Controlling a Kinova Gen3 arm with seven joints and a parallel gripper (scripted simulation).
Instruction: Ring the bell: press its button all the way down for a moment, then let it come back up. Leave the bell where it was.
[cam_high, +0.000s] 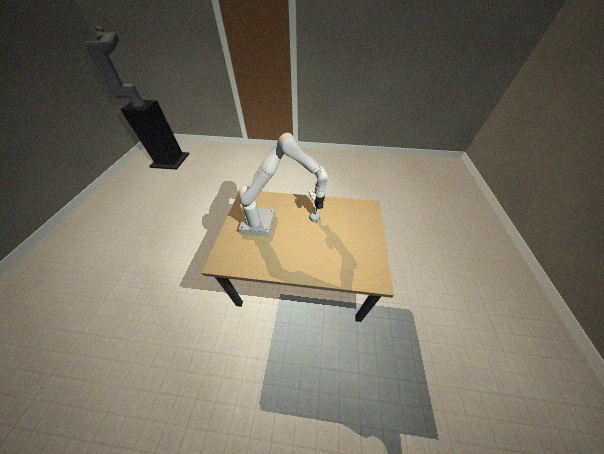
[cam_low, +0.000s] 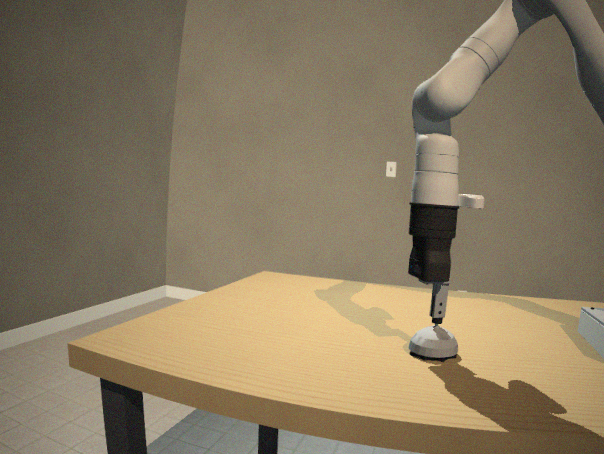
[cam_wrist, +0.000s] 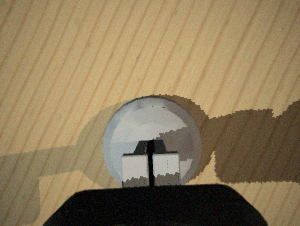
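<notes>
The black button is 30 mm below my hand. Also, from my hand: grey dome bell 40 mm below.
</notes>
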